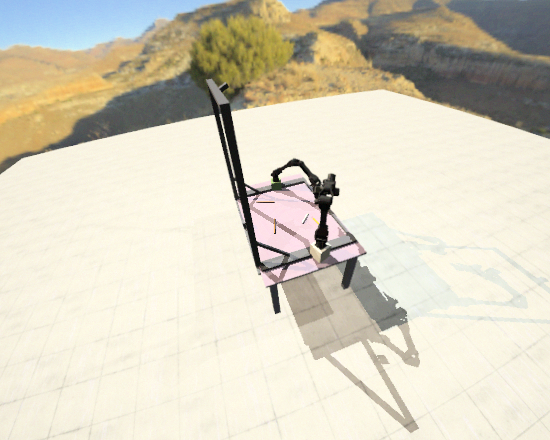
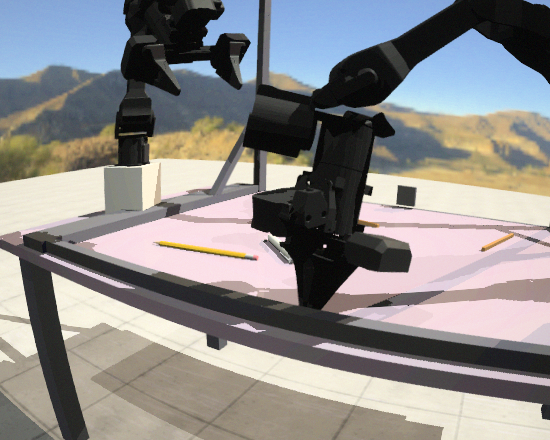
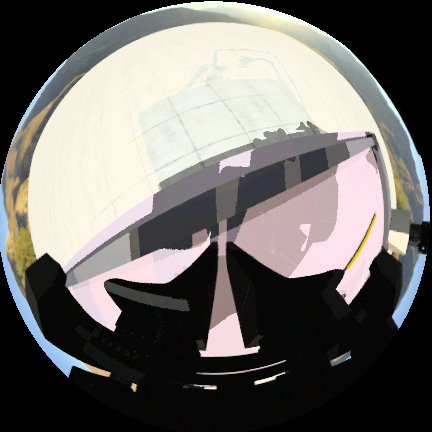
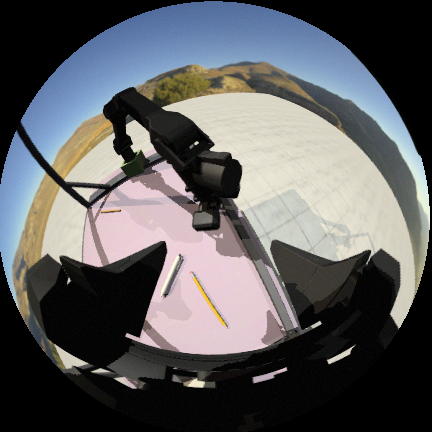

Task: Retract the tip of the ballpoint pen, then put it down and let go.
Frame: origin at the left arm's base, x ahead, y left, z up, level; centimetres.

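Seen in the pictures: left gripper, fingertip midpoint: (image 3: 221,246) (image 4: 217,210); right gripper, fingertip midpoint: (image 1: 324,193) (image 2: 210,89) (image 4: 219,246); left arm's base, origin of the base link: (image 1: 275,180) (image 4: 130,157); right arm's base, origin of the base link: (image 1: 320,245) (image 2: 132,164).
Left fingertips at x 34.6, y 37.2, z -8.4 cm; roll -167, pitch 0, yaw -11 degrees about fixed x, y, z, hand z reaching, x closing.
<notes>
Pixels of each thing's top centre, then the offset from my left fingertips to it.
- white ballpoint pen, middle of its top: (image 2: 280,241) (image 4: 168,276) (image 1: 305,217) dz +1.5, dx +18.0, dy -16.1 cm
- yellow pencil, middle of its top: (image 2: 200,246) (image 3: 366,239) (image 4: 208,301) (image 1: 318,223) dz +0.8, dx +25.8, dy -6.4 cm
The white ballpoint pen (image 1: 305,218) (image 2: 276,246) (image 4: 172,276) lies on the pink table beside a yellow pencil. Its tip is too small to judge. My left gripper (image 2: 310,304) (image 3: 221,246) points down low over the table near the front rail, apart from the pen. Its fingers are nearly together, with a narrow gap through which the table shows; I see no object between them. My right gripper (image 2: 209,91) (image 4: 219,246) is open and empty, high above the table.
The yellow pencil (image 1: 316,220) (image 2: 205,250) (image 3: 362,243) (image 4: 209,300) lies close to the pen. Two orange-brown sticks (image 1: 265,202) (image 1: 274,226) lie farther back. A dark rail (image 2: 425,340) edges the table's front, and a tall black frame (image 1: 241,170) stands at its far side.
</notes>
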